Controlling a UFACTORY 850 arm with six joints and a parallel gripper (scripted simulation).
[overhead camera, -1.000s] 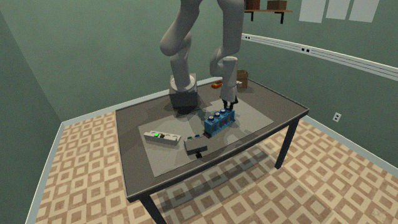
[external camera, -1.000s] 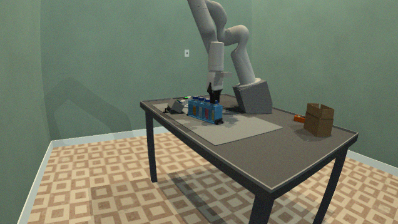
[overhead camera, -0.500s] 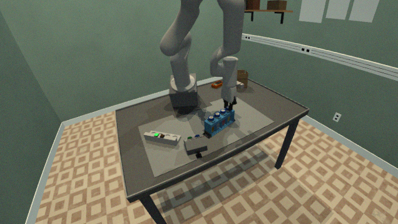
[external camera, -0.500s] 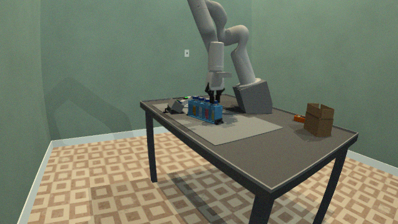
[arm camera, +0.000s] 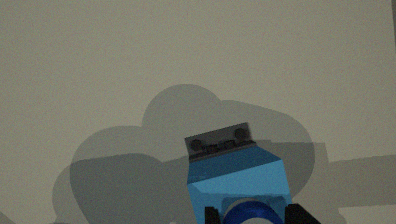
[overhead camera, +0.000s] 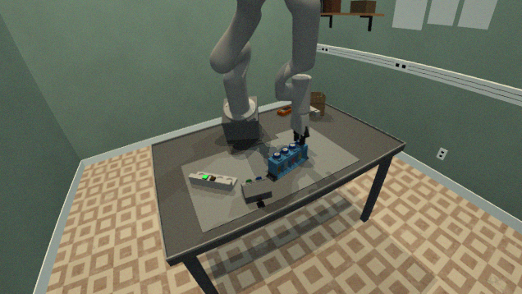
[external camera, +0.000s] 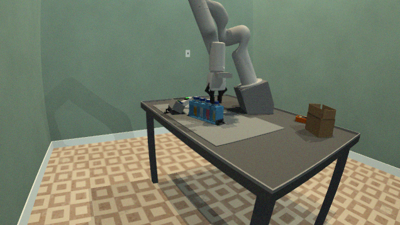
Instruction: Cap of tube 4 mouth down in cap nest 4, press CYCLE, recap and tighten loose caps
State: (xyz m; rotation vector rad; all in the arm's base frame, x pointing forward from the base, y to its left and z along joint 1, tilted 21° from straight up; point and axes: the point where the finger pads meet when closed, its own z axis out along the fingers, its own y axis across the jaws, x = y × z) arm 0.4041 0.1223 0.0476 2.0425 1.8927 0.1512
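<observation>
The blue cap marked 4 is 20 mm ahead of my hand, 150 mm to the right of it and 10 mm below it. The rest, counted from my hand: blue key 60 mm ahead, 280 mm to the right, 60 mm below; then green key 40 mm ahead, 320 mm to the right, 60 mm below; then grey key housing 70 mm ahead, 300 mm to the right, 70 mm below.
</observation>
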